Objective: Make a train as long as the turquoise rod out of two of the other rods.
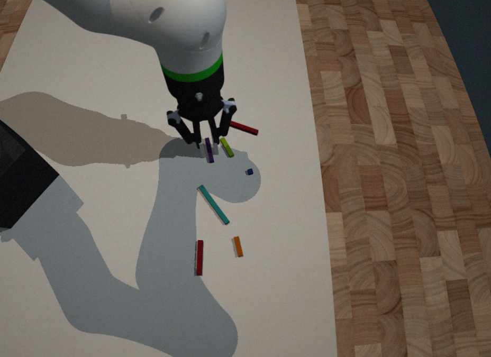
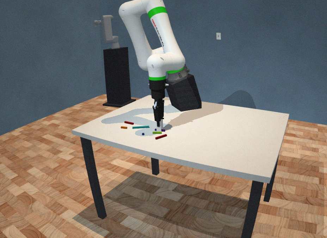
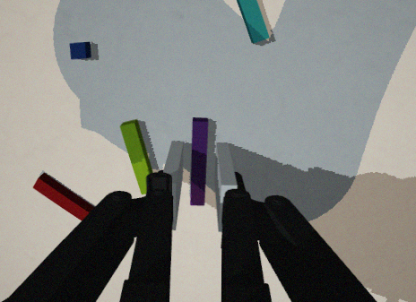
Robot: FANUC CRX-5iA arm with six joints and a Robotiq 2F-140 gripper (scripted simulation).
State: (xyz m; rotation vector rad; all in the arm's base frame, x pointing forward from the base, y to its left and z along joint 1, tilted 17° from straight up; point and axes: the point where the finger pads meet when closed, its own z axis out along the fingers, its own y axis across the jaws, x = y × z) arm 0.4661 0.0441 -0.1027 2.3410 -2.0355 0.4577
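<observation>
My hand is 30 mm above the purple rod. Round my hand: lime rod 40 mm ahead, 30 mm below; then small blue rod 90 mm ahead, 60 mm to the right, 30 mm below; then turquoise rod 130 mm to the right, 30 mm below.
</observation>
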